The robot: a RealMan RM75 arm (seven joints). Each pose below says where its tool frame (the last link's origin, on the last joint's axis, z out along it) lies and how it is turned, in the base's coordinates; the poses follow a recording.
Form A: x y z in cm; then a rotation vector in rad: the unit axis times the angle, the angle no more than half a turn.
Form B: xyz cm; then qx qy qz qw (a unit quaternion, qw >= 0). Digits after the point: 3 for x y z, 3 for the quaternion.
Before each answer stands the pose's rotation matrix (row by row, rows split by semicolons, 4 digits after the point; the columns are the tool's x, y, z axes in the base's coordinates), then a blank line. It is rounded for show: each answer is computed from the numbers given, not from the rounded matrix.
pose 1, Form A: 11.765 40.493 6.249 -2.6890 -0.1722 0.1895
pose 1, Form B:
0.9829 0.0910 -0.1602; 0.1508 -0.8968 0.4159; -0.1058 -0.4329 -0.8952

11.765 40.493 6.249 -0.971 -0.062 0.068 0.218
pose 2, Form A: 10.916 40.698 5.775 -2.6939 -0.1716 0.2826
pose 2, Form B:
0.9717 0.0767 -0.2236; 0.1630 -0.9024 0.3989; -0.1712 -0.4241 -0.8893

10.916 40.698 5.775 -0.970 -0.062 0.102 0.212
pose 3, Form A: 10.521 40.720 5.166 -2.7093 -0.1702 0.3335
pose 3, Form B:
0.9640 0.0700 -0.2563; 0.1665 -0.9111 0.3772; -0.2071 -0.4063 -0.8900

10.521 40.720 5.166 -0.970 -0.061 0.119 0.202
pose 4, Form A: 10.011 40.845 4.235 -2.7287 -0.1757 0.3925
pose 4, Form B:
0.9533 0.0686 -0.2943; 0.1738 -0.9212 0.3482; -0.2472 -0.3831 -0.8900

10.011 40.845 4.235 -0.970 -0.062 0.140 0.188
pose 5, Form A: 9.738 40.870 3.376 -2.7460 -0.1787 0.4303
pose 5, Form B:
0.9458 0.0686 -0.3174; 0.1764 -0.9292 0.3247; -0.2727 -0.3631 -0.8909

9.738 40.870 3.376 -0.970 -0.063 0.152 0.177
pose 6, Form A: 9.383 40.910 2.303 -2.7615 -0.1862 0.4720
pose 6, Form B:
0.9365 0.0718 -0.3433; 0.1819 -0.9362 0.3006; -0.2998 -0.3440 -0.8898

9.383 40.910 2.303 -0.970 -0.065 0.166 0.166
